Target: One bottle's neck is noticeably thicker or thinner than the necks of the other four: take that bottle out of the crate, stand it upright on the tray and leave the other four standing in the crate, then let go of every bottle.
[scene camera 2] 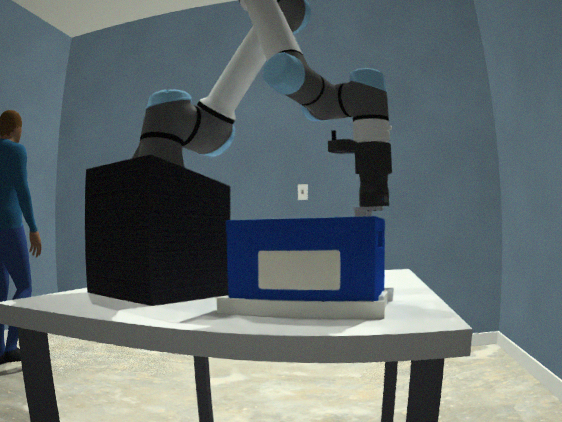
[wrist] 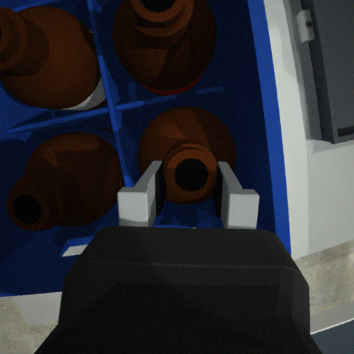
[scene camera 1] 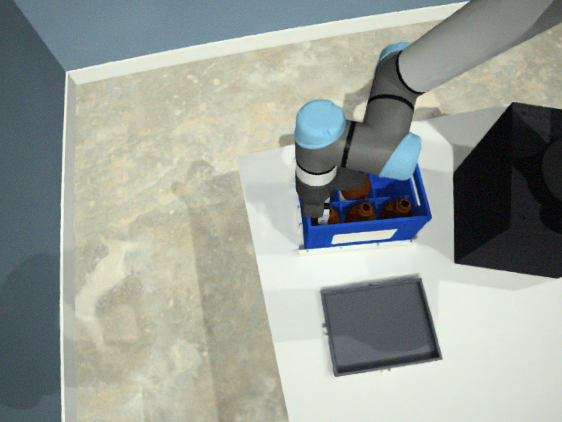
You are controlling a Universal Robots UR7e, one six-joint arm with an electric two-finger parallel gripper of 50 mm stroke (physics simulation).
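Pixels of known places: gripper, fingertip midpoint: (scene camera 1: 322, 215); arm's base at its link origin: (scene camera 2: 155, 177).
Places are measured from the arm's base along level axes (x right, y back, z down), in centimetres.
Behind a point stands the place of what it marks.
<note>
The blue crate (scene camera 1: 320, 239) @(x 12.9, y -49.7, z 19.7 cm) (scene camera 2: 242, 260) @(x 24.2, y -24.2, z 19.0 cm) (wrist: 276, 150) holds brown bottles. My gripper (scene camera 1: 324, 215) @(x 16.9, y -47.7, z 15.7 cm) (scene camera 2: 368, 212) (wrist: 189, 178) is shut on the neck of the upright bottle (scene camera 1: 334, 216) @(x 15.9, y -45.0, z 16.6 cm) (wrist: 187, 122) in the corner compartment on the tray's side. That bottle is inside the crate; whether it touches the crate floor is hidden. Another bottle (scene camera 1: 361, 214) @(x 13.2, y -39.9, z 13.9 cm) (wrist: 170, 57) stands beside it in the same row, then one more (scene camera 1: 390, 210) @(x 12.2, y -32.1, z 16.9 cm). In the other row are a bottle (scene camera 1: 356, 190) @(x 20.1, y -37.0, z 17.1 cm) (wrist: 57, 65) and a bottle (wrist: 87, 172) largely hidden in scene camera 1. The dark grey tray (scene camera 1: 380, 320) @(x -9.1, y -43.1, z 28.6 cm) (wrist: 336, 75) bears no bottle.
The black pedestal (scene camera 1: 482, 210) @(x 2.9, y -14.3, z 13.1 cm) (scene camera 2: 150, 235) @(x 18.4, y -4.5, z 14.4 cm) stands beside the crate. A pale low frame (scene camera 2: 300, 308) @(x 28.8, y -34.5, z 27.4 cm) surrounds the crate's base on the white table (scene camera 1: 500, 350) @(x -27.0, y -19.6, z 29.1 cm) (scene camera 2: 430, 317) @(x 36.0, y -56.5, z 29.2 cm). The crate's walls and blue dividers (wrist: 112, 117) surround the bottles. A person (scene camera 2: 14, 185) stands far off.
</note>
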